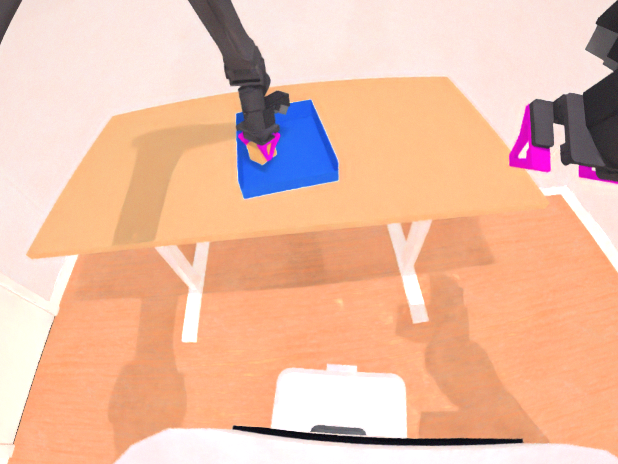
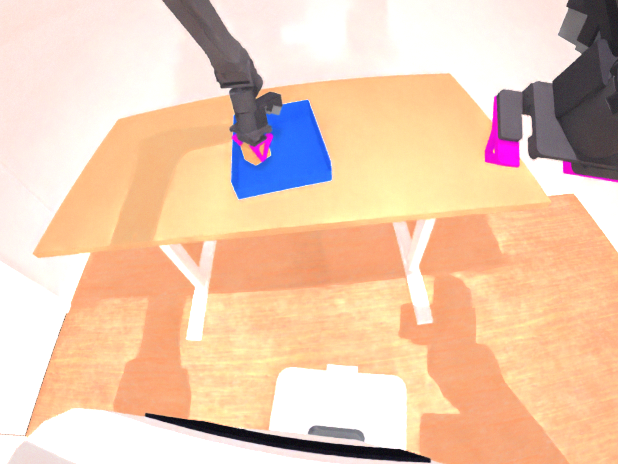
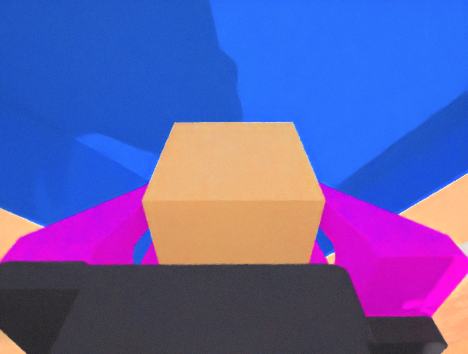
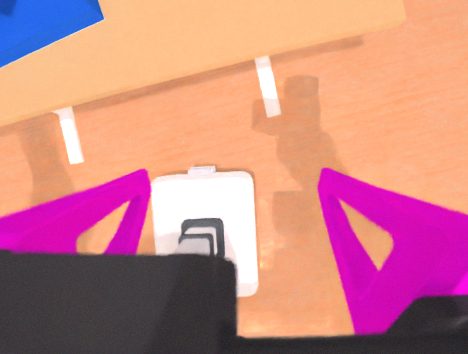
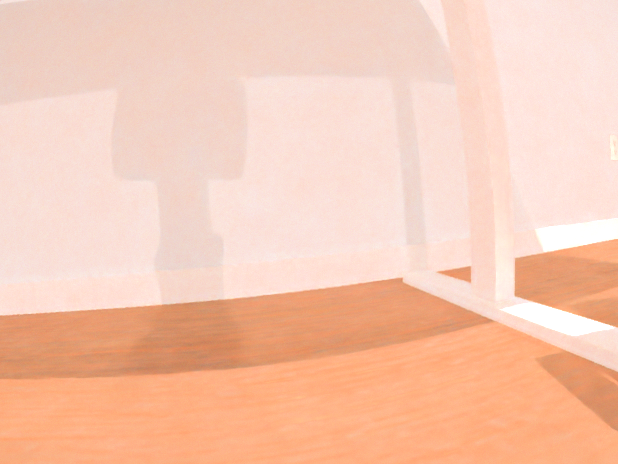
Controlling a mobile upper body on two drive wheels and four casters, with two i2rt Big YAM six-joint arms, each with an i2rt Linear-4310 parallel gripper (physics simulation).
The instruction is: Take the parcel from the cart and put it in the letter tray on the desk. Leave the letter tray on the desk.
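Frame: origin at the left arm's base, x ahead, y left, z up, level; centimetres.
Seen in the pictures: left gripper, fingertip midpoint: [image 1: 262, 156] [image 2: 257, 157] [image 3: 233, 178]; right gripper, fingertip midpoint: [image 1: 546, 166] [image 2: 526, 161] [image 4: 234, 178].
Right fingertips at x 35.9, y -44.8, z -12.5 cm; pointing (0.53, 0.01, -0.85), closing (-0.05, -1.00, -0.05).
Observation:
Offsets run from my right fingertips to a thing's top centre. Level surfaces: height alone.
The tan box-shaped parcel {dy +46.7, dx +35.7, dz -23.7 cm} [image 1: 256, 154] [image 2: 250, 154] [image 3: 234, 165] is between the magenta fingers of my left gripper [image 1: 260, 145] [image 2: 254, 146] [image 3: 233, 178], which is shut on it. They are over the left part of the blue letter tray {dy +43.2, dx +44.1, dz -27.0 cm} [image 1: 292, 185] [image 2: 286, 186] [image 3: 350, 60] [image 4: 50, 30], inside its outline; the gap below the parcel is hard to judge. The tray stands on the tan desk {dz -33.5 cm} [image 1: 425, 150] [image 2: 425, 150] [image 4: 200, 40]. My right gripper [image 1: 565, 172] [image 2: 545, 169] [image 4: 234, 178] is open with nothing between its fingers, off the desk's right side. The cart does not show.
The desk stands on white legs [image 1: 410, 260] [image 2: 414, 260] [image 5: 482, 150]. My white base [image 1: 340, 397] [image 2: 340, 397] [image 4: 200, 200] is in front of the desk, on the wooden floor. A pale wall [image 5: 310, 150] is behind the desk legs.

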